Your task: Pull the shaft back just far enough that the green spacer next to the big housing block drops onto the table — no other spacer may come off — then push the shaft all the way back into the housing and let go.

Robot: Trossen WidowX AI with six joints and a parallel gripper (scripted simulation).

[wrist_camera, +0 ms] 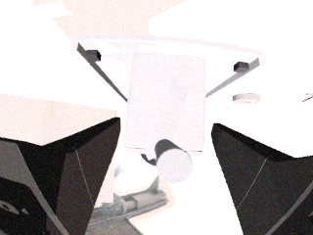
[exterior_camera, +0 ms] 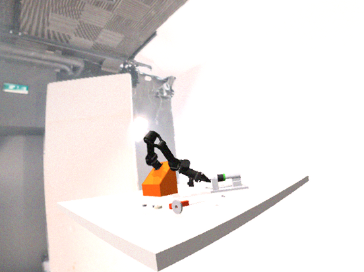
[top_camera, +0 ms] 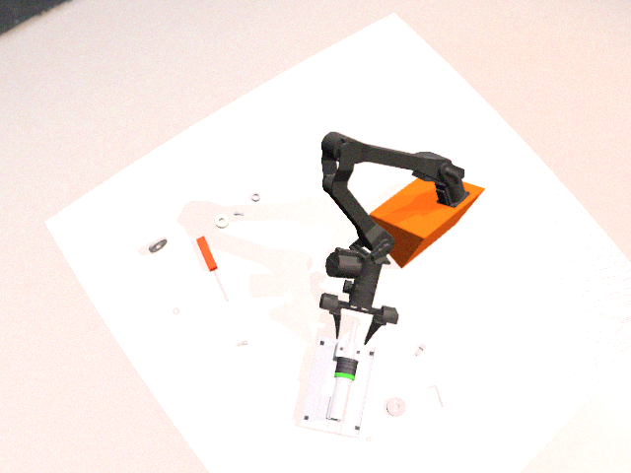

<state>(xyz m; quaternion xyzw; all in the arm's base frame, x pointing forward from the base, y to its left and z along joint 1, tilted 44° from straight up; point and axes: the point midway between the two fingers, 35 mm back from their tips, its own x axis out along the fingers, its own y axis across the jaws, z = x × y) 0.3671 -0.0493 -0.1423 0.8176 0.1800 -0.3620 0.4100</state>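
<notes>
Now: the green spacer 7 cm ahead of my gripper tip, 5 cm to the left of it and 2 cm above it. From my gripper tip the other things lie so: bolt 13 cm behind, 13 cm to the left, 6 cm below; then shaft 4 cm ahead, 3 cm to the left, 2 cm above.
</notes>
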